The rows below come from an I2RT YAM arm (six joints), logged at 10 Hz.
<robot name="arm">
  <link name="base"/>
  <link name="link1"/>
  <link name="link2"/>
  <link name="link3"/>
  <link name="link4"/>
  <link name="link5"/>
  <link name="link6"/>
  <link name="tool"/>
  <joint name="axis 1" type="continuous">
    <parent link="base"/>
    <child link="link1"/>
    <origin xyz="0 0 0.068"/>
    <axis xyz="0 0 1"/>
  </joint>
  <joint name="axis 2" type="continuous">
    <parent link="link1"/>
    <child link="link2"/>
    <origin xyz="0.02 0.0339 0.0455"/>
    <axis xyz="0 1 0"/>
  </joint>
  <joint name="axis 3" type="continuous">
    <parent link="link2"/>
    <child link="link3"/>
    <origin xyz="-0.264 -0.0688 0"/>
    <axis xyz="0 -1 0"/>
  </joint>
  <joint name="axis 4" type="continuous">
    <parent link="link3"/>
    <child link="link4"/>
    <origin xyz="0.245 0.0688 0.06"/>
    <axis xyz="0 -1 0"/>
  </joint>
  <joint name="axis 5" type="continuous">
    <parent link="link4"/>
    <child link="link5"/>
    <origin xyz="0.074 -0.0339 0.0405"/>
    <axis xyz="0 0 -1"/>
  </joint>
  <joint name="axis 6" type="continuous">
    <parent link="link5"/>
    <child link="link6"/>
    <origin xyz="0.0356 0 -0.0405"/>
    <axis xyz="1 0 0"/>
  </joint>
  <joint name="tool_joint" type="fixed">
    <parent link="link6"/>
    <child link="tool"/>
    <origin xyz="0 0 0" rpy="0 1.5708 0"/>
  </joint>
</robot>
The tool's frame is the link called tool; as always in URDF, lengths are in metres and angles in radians. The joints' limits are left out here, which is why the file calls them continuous.
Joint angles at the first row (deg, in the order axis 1, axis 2, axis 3, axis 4, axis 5, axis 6):
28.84 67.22 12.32 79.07 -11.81 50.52
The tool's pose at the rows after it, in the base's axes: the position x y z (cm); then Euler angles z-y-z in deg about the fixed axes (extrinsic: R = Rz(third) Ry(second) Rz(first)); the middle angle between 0 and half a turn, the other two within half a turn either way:
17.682 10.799 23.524 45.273 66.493 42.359
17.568 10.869 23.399 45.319 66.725 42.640
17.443 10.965 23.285 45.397 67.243 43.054
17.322 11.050 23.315 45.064 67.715 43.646
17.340 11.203 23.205 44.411 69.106 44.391
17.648 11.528 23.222 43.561 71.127 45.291
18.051 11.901 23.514 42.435 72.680 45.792
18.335 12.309 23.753 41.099 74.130 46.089
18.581 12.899 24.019 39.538 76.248 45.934
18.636 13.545 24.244 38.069 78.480 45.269
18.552 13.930 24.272 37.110 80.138 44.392
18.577 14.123 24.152 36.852 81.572 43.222
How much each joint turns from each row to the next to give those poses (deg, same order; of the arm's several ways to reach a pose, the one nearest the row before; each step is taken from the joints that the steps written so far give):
0.55 0.00 -0.03 -0.09 -0.07 0.00
0.33 -0.02 -0.26 0.00 0.02 -0.02
0.39 -0.28 -0.19 -0.61 -0.06 -0.02
0.32 -0.71 0.02 -1.18 -0.29 -0.33
0.25 -0.41 0.22 -2.02 -0.59 -0.76
0.19 0.00 1.11 -3.12 -0.83 -1.08
0.24 0.00 1.66 -3.23 -0.37 -1.42
0.55 0.00 1.44 -2.96 0.13 -1.77
1.11 -0.20 1.78 -4.21 1.09 -2.40
1.60 -0.43 1.57 -4.40 2.10 -2.45
1.20 -0.44 0.72 -2.90 1.99 -1.64
0.61 -0.05 0.39 -1.93 1.73 -0.74

